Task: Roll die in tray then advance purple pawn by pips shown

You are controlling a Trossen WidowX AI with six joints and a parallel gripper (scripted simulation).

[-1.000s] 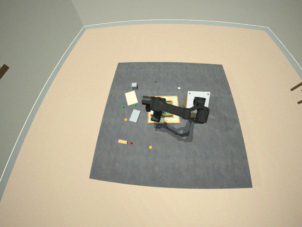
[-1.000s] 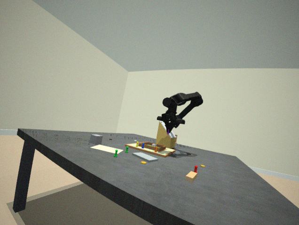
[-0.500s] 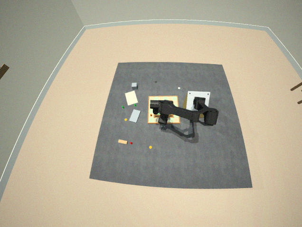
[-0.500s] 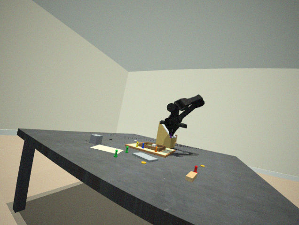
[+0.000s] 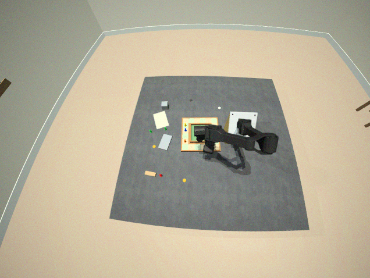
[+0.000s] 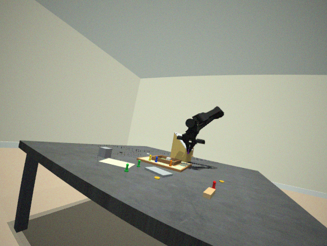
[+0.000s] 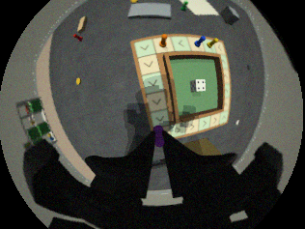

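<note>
My gripper tip is 60 mm short of the white die, 100 mm to the left of it and 70 mm above it. The rest, counted from my gripper tip: orange pawn (170 mm ahead, 40 mm to the right, 70 mm below); then blue pawn (180 mm ahead, 130 mm to the right, 70 mm below); then purple pawn (10 mm above).
</note>
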